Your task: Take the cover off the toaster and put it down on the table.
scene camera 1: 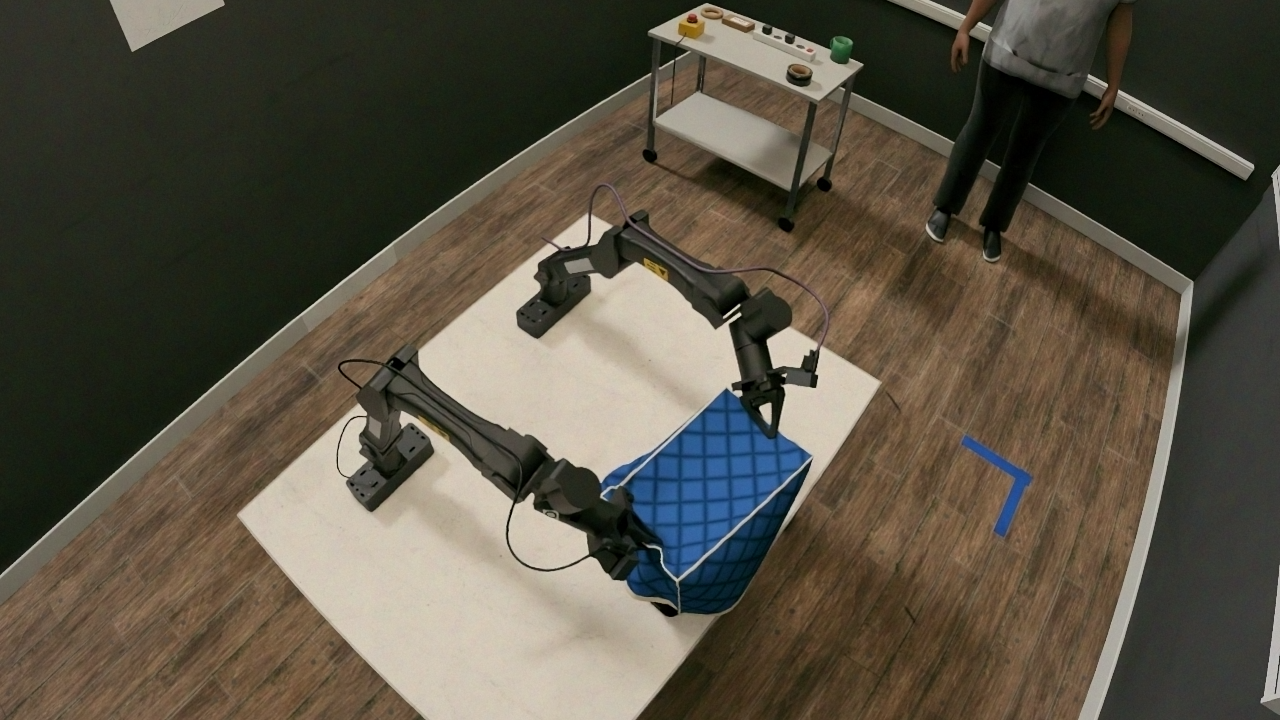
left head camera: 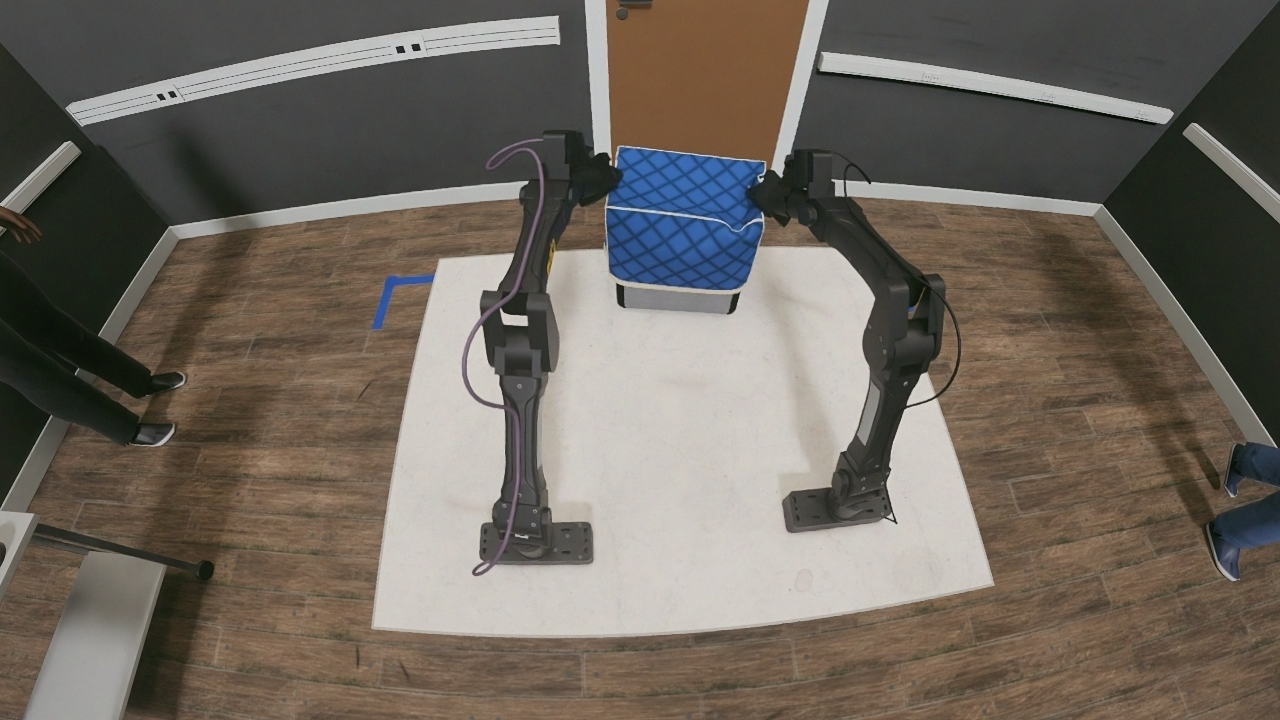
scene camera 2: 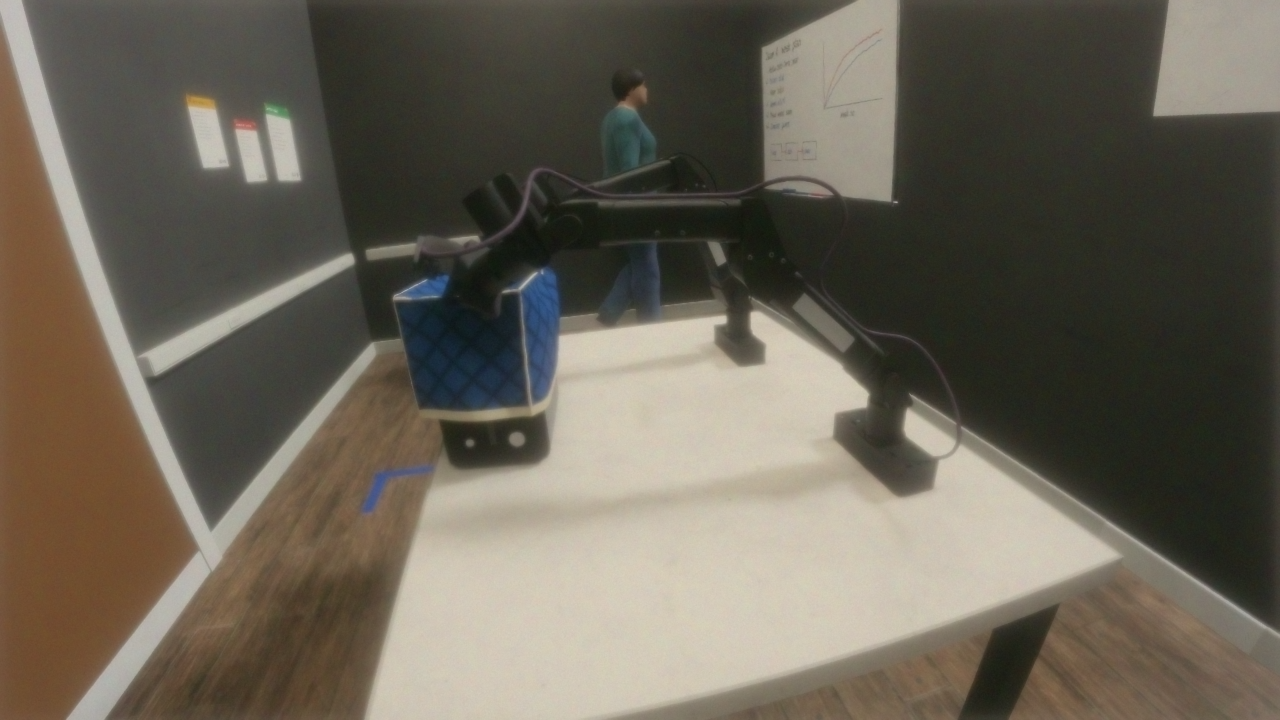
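Observation:
A blue quilted cover [left head camera: 684, 246] [scene camera 1: 716, 483] [scene camera 2: 456, 367] with white piping hangs over the toaster [left head camera: 677, 300] [scene camera 2: 492, 440]. The toaster's lower body shows below the hem, at the far edge of the white table [left head camera: 680, 402] [scene camera 1: 465, 608] [scene camera 2: 716, 582] in the left head camera. My left gripper [left head camera: 616, 175] [scene camera 1: 773, 433] is shut on one upper side edge of the cover. My right gripper [left head camera: 758, 193] [scene camera 1: 650, 544] is shut on the opposite upper side, where the cloth and piping are creased. The right fingertips are hidden in scene camera 2.
A wheeled cart [scene camera 1: 751, 152] holding tape rolls, a power strip and a green mug [scene camera 1: 840, 49] stands apart from the table. One person [scene camera 1: 1029, 116] stands beyond the cart, and another person [scene camera 2: 631, 143] stands behind the arms. Blue tape [left head camera: 384, 300] [scene camera 1: 1011, 483] marks the floor.

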